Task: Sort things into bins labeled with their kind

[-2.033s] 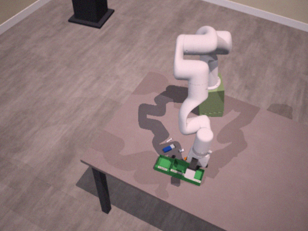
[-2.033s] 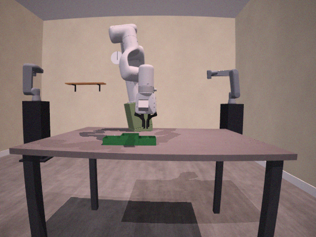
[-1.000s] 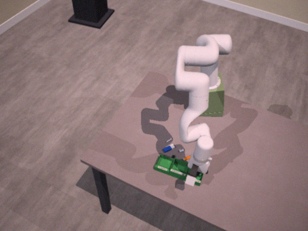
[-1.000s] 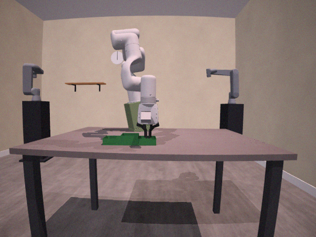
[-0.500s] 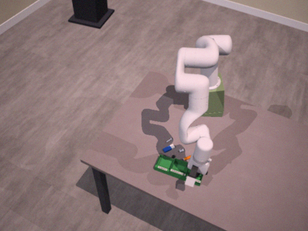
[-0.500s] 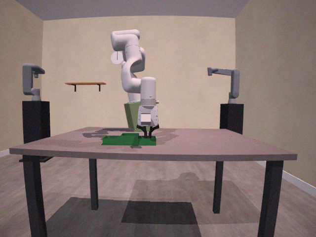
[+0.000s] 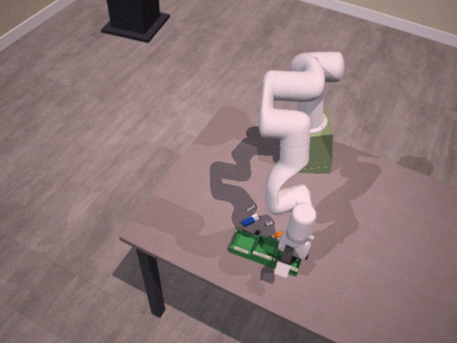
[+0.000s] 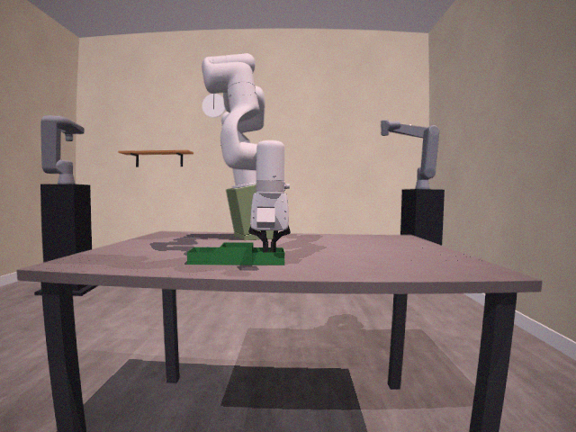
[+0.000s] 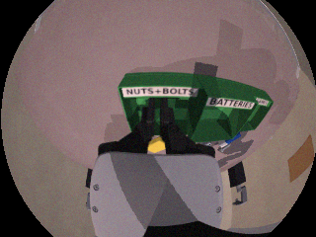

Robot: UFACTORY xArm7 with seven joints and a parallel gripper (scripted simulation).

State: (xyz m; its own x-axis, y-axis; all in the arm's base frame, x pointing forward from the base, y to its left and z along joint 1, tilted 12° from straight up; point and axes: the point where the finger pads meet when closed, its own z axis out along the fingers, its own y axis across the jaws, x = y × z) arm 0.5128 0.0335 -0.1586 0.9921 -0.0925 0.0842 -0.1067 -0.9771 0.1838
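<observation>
Now: hand 100 mm past the orange thing, 70 mm to the left of it and 30 mm above it. Also, from my hand: black round piece (140 mm to the right, 80 mm behind, 30 mm below); then yellow piece (130 mm behind, 30 mm below, 10 mm to the left); then grey thing (130 mm behind, 110 mm to the right, 30 mm below).
</observation>
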